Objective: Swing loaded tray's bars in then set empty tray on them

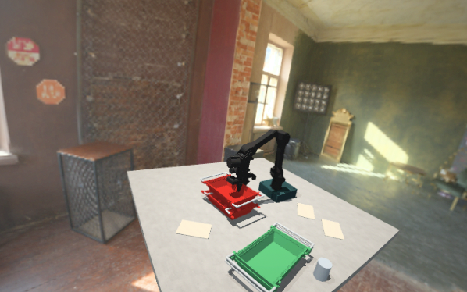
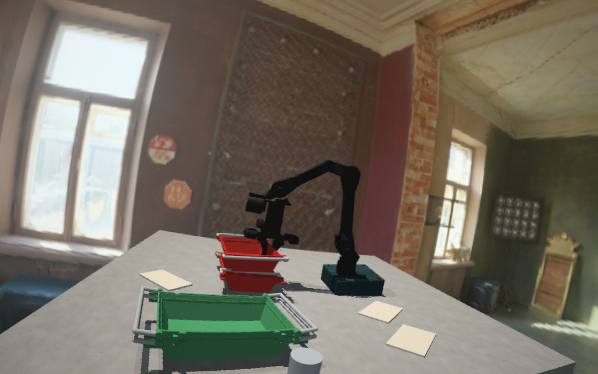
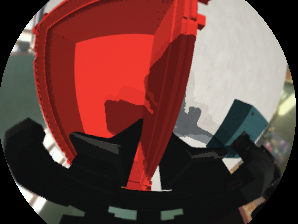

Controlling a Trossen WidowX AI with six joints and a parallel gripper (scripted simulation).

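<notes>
The red tray lies 70 mm ahead of my gripper tip, 30 mm above it and 20 mm to the left of it.
</notes>
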